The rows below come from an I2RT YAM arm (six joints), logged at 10 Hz.
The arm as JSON. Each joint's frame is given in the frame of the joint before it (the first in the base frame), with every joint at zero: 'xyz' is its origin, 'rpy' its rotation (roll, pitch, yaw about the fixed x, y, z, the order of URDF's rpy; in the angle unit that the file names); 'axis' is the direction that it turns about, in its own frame. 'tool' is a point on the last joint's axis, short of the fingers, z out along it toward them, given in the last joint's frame.
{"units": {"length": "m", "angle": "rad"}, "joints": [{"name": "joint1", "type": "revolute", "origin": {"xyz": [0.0, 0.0, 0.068], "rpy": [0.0, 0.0, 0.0]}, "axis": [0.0, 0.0, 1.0]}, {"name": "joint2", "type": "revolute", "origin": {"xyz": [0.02, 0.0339, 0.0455], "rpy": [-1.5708, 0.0, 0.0]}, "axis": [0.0, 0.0, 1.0]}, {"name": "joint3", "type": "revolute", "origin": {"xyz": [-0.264, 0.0, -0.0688], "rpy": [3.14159, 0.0, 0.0]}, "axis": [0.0, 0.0, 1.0]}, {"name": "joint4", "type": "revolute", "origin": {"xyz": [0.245, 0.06, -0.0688], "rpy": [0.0, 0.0, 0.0]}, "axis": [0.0, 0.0, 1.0]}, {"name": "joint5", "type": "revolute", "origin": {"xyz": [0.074, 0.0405, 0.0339], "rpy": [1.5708, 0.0, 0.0]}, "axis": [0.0, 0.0, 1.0]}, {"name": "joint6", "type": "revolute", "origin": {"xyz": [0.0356, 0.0, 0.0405], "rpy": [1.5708, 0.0, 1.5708]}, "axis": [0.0, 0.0, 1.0]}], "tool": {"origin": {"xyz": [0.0, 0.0, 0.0], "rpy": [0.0, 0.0, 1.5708]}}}
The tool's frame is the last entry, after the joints.
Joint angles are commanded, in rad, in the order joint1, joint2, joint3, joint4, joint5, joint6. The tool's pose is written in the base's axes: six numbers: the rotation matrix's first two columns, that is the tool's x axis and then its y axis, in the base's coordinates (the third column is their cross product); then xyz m. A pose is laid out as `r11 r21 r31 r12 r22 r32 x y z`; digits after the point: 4 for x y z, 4 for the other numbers.
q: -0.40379, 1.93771, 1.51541, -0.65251, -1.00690, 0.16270
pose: -0.8240 0.4462 -0.3492 -0.0267 0.5850 0.8106 0.3861 -0.1323 0.2324
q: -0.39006, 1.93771, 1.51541, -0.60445, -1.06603, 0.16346
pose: -0.8191 0.4218 -0.3888 -0.1032 0.5583 0.8232 0.3910 -0.1271 0.2362
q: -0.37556, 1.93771, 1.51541, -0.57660, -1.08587, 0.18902
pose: -0.8199 0.4174 -0.3918 -0.1226 0.5405 0.8324 0.3947 -0.1217 0.2381
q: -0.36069, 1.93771, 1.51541, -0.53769, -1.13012, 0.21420
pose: -0.8201 0.4063 -0.4029 -0.1642 0.5074 0.8459 0.3987 -0.1160 0.2412
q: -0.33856, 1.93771, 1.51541, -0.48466, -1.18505, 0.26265
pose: -0.8248 0.3940 -0.4055 -0.2064 0.4579 0.8647 0.4039 -0.1073 0.2454
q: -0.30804, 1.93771, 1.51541, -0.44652, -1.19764, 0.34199
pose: -0.8406 0.3957 -0.3699 -0.1917 0.4214 0.8864 0.4093 -0.0954 0.2478
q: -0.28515, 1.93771, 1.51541, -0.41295, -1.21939, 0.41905
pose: -0.8565 0.3970 -0.3297 -0.1743 0.3788 0.9089 0.4131 -0.0863 0.2503
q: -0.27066, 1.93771, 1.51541, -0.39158, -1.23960, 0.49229
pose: -0.8720 0.4014 -0.2802 -0.1437 0.3373 0.9304 0.4152 -0.0803 0.2520
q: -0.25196, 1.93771, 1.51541, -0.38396, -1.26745, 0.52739
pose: -0.8884 0.3840 -0.2515 -0.1367 0.3017 0.9435 0.4165 -0.0721 0.2532
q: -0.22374, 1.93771, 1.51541, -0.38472, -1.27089, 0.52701
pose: -0.8998 0.3571 -0.2508 -0.1460 0.2951 0.9442 0.4183 -0.0603 0.2532
